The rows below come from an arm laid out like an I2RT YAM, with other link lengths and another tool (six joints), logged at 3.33 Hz.
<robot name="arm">
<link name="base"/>
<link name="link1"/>
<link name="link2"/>
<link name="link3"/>
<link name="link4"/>
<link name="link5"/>
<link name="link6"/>
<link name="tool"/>
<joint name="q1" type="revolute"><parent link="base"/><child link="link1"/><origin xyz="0 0 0.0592"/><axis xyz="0 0 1"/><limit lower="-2.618" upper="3.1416"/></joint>
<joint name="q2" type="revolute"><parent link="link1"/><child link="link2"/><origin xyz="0.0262 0.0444 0.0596"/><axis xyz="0 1 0"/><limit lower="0" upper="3.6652"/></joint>
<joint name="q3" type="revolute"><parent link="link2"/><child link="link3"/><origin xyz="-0.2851 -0.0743 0"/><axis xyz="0 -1 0"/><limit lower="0" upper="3.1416"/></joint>
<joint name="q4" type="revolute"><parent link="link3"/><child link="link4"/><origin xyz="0.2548 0.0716 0.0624"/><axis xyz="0 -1 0"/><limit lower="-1.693" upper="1.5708"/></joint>
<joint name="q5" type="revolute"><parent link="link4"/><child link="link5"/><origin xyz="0.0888 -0.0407 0.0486"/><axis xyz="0 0 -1"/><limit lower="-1.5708" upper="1.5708"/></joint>
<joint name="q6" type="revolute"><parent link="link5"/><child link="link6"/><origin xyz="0.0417 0 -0.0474"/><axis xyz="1 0 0"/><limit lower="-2.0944" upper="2.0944"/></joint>
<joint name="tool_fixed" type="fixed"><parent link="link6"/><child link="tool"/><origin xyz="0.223 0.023 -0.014" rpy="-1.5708 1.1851 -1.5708"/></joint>
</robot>
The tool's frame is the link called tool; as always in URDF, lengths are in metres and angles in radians.
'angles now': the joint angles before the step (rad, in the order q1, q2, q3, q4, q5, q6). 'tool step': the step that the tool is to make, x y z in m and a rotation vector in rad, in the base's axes. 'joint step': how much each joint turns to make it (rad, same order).
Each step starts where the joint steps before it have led.
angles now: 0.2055 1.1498 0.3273 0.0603 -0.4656 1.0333
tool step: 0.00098 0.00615 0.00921 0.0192 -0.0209 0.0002
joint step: 0.0192 -0.0203 -0.0069 0.0228 0.0043 0.0261
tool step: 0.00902 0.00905 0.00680 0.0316 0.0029 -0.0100
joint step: 0.0212 0.0407 0.0184 0.0487 0.0030 0.0493
